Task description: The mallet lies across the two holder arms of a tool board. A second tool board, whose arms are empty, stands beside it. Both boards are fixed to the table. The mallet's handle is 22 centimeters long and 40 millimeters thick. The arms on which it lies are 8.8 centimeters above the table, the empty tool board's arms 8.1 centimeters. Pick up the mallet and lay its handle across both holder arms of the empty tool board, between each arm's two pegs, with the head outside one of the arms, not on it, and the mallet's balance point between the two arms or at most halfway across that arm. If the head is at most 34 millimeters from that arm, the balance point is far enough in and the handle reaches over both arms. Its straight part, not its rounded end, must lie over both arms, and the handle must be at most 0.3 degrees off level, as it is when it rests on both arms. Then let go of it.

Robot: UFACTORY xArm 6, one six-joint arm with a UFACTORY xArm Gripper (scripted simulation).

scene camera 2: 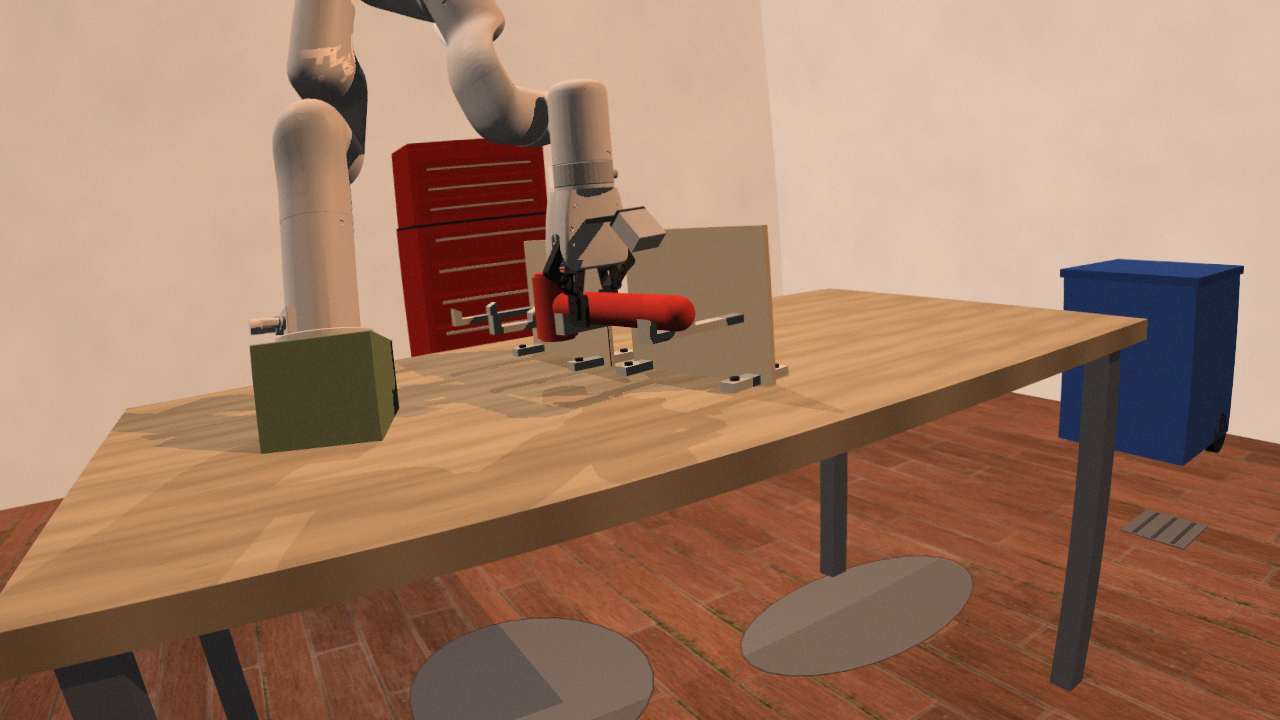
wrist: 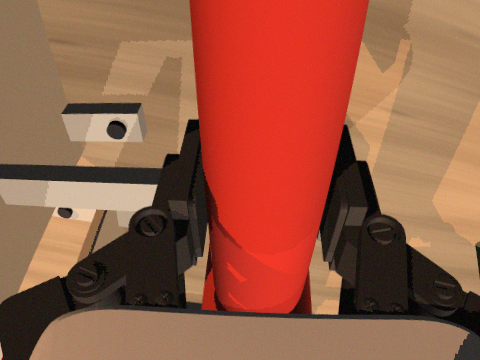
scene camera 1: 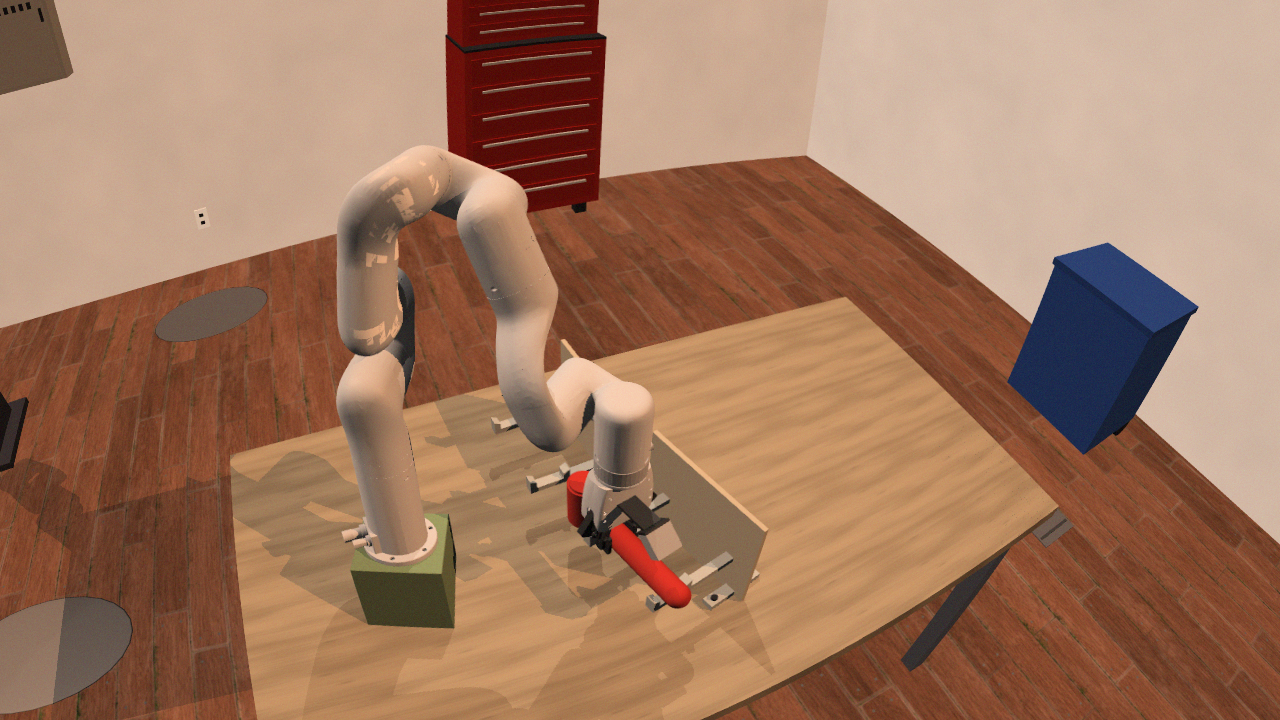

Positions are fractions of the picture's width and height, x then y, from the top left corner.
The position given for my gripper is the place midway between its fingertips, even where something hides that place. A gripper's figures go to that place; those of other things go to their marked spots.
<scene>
My gripper (scene camera 2: 0.47, 0.45): 0.95 m from the lens. A red mallet (scene camera 2: 0.53, 0.44): 0.82 m from the lens. A tool board (scene camera 2: 0.56, 0.38) is 0.96 m from the lens. The marked spots on the tool board and the red mallet are 0.15 m apart.
</scene>
